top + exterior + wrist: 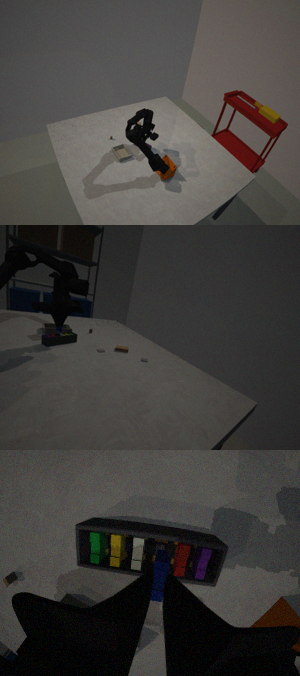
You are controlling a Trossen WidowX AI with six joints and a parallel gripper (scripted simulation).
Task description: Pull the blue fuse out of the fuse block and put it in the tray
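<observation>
Now: gripper tip 2 cm short of the white fuse, 1 cm to the right of it and 5 cm above it. From my gripper tip the other things lie so: purple fuse (4 cm behind, 1 cm to the right, 5 cm below); shallow white tray (2 cm ahead, 19 cm to the left, 7 cm below); blue fuse (1 cm below).
</observation>
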